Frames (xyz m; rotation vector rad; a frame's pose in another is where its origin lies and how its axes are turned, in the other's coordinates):
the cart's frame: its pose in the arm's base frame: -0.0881 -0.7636 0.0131 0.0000 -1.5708 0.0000
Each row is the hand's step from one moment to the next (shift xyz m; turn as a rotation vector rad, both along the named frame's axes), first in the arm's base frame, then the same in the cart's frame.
Working: the arm's base frame: its pose in the cart's frame: -0.0131 0.7636 -0.0881 0.0000 1.5708 0.0000

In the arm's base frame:
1: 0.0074 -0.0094 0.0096 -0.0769 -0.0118 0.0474
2: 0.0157 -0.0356 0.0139 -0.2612 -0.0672 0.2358
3: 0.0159 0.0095 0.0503 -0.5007 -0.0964 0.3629
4: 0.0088 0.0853 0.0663 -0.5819 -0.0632 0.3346
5: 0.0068 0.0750 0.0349 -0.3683 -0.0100 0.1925
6: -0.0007 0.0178 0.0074 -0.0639 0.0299 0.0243
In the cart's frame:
1: 0.0096 -0.0094 -0.0074 0.0474 -0.0118 0.0769
2: 0.0139 -0.0356 -0.0157 0.2358 -0.0672 0.2612
3: 0.0503 0.0095 -0.0159 0.3629 -0.0964 0.5007
4: 0.0663 0.0853 -0.0088 0.3346 -0.0632 0.5819
5: 0.0349 0.0750 -0.0068 0.1925 -0.0100 0.3683
6: 0.0074 0.0178 0.0007 0.0243 0.0299 0.0639

